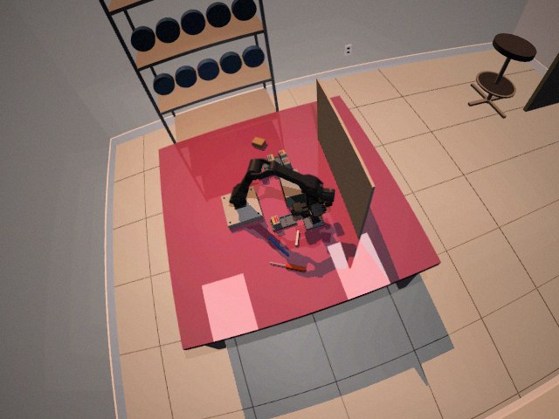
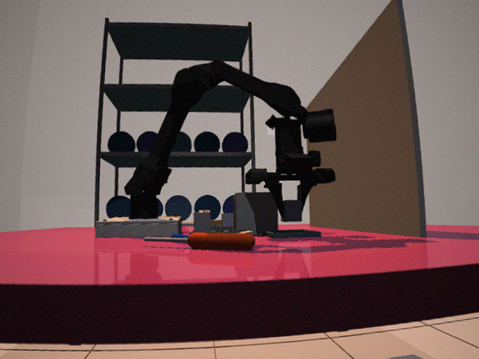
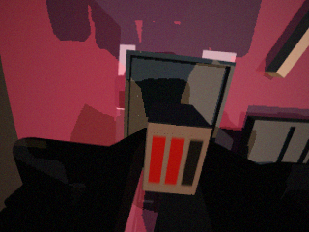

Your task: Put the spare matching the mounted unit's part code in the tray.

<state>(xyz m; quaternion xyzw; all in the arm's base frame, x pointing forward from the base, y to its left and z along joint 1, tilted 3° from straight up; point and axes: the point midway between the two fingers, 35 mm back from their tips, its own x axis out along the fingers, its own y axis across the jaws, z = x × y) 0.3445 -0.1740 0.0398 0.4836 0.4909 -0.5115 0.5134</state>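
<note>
Now: the tan spare block 20 mm above my gripper tip. Also, from my gripper tip: dark boxy unit: 180 mm to the left, 60 mm behind, 10 mm above; grey square tray: 40 mm below; blue pen: 210 mm behind, 110 mm to the right, 30 mm below.
</note>
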